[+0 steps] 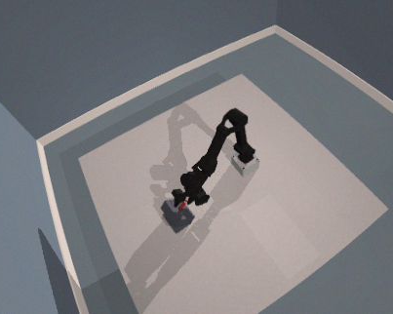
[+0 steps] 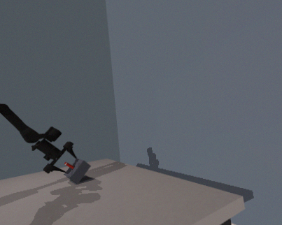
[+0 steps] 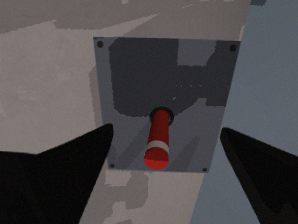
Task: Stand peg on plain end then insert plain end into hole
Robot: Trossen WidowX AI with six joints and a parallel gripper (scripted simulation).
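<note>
Now: gripper tip 1 cm past the red peg. Also, from my gripper tip: grey sloped panel (3 cm ahead, 4 cm below).
</note>
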